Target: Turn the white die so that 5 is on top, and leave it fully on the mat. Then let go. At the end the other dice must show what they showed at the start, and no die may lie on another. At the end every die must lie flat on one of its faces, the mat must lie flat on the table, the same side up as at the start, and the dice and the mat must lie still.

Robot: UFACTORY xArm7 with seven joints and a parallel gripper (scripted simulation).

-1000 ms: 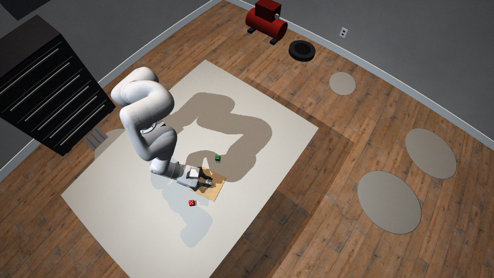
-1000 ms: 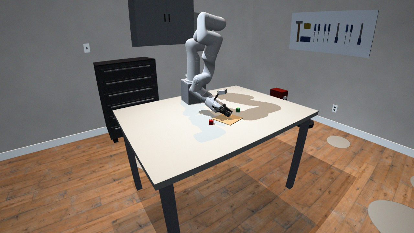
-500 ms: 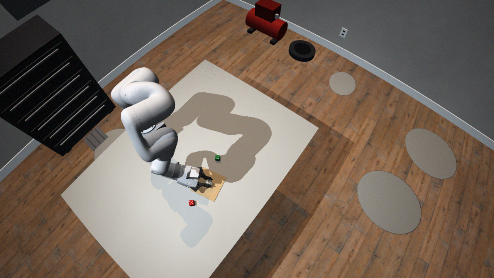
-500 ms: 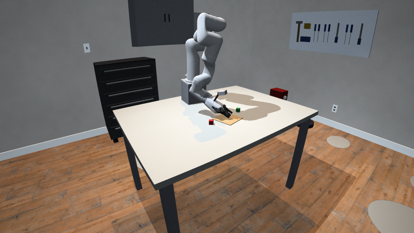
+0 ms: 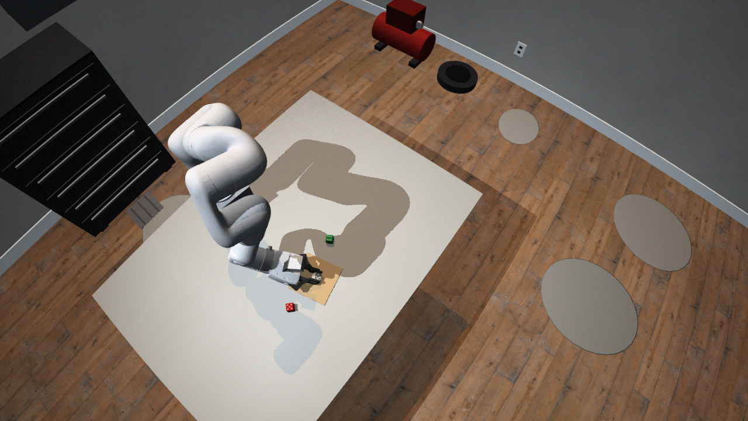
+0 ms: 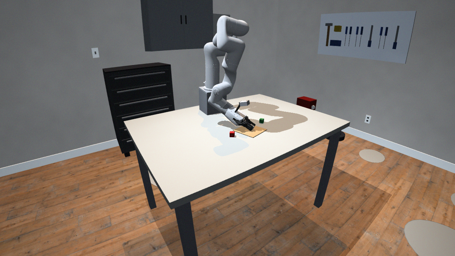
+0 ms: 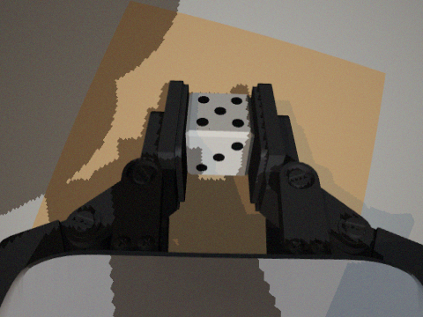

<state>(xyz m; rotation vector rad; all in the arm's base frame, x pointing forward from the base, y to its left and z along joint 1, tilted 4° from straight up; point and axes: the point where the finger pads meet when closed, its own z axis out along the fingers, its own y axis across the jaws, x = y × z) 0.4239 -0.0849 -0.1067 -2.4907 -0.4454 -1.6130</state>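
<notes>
The white die lies 10 mm ahead of my hand and 10 mm below it. The rest, counted from my hand: green die 30 mm behind, 140 mm to the left, 20 mm below; red die 20 mm behind, 130 mm to the right, 20 mm below; tan mat 30 mm below.
</notes>
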